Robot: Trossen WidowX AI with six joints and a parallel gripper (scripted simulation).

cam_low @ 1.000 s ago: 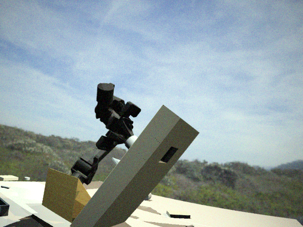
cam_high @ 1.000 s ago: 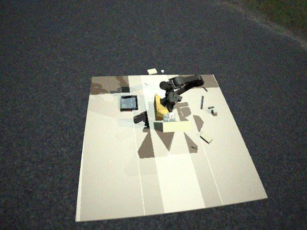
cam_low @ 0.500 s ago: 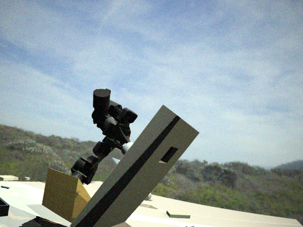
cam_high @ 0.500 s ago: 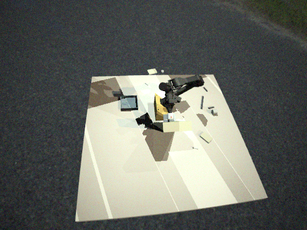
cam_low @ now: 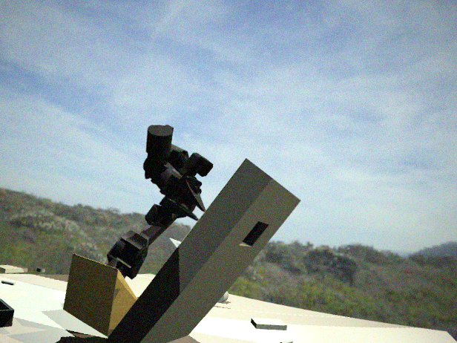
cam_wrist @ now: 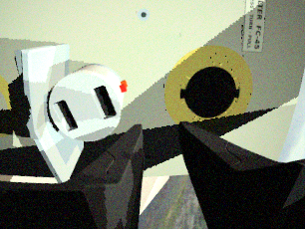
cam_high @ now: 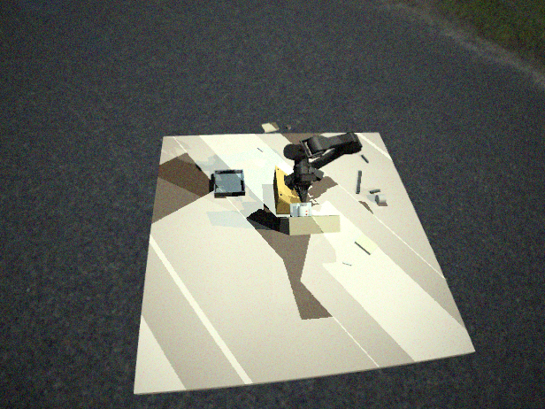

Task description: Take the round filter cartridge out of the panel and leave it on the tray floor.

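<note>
Now: the round filter cartridge 5 cm below my gripper tip and 1 cm to the left of it. From my gripper tip the other things lie so: blue-grey tray (31 cm to the right, 31 cm behind, 26 cm below).
</note>
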